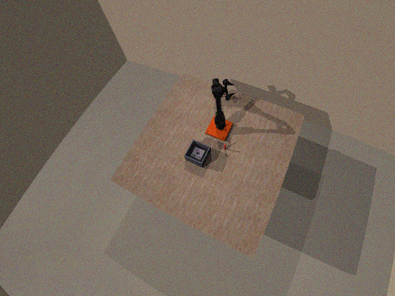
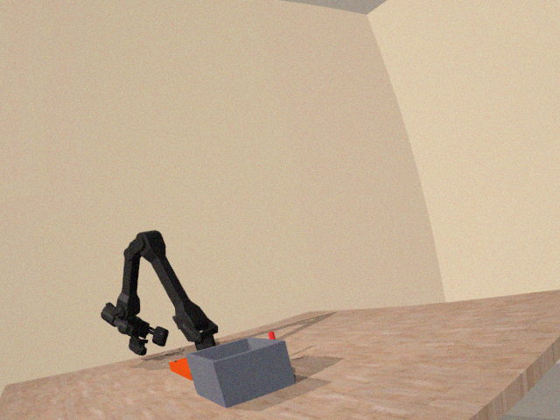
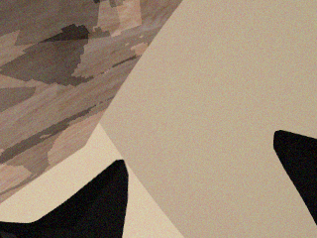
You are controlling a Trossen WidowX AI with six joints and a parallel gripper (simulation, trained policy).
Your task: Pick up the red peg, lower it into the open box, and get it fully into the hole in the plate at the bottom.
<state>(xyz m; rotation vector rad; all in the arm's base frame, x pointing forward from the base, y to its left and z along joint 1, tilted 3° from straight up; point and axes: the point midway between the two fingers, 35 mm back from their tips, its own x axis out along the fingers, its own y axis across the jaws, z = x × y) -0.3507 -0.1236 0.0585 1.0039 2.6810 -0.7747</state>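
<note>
The red peg is 520 mm ahead of my gripper tip, 250 mm to the left of it and 50 mm below it. The rest, counted from my gripper tip: grey box: 700 mm ahead, 110 mm to the left, 60 mm below; then bottom plate: 700 mm ahead, 110 mm to the left, 40 mm below.
</note>
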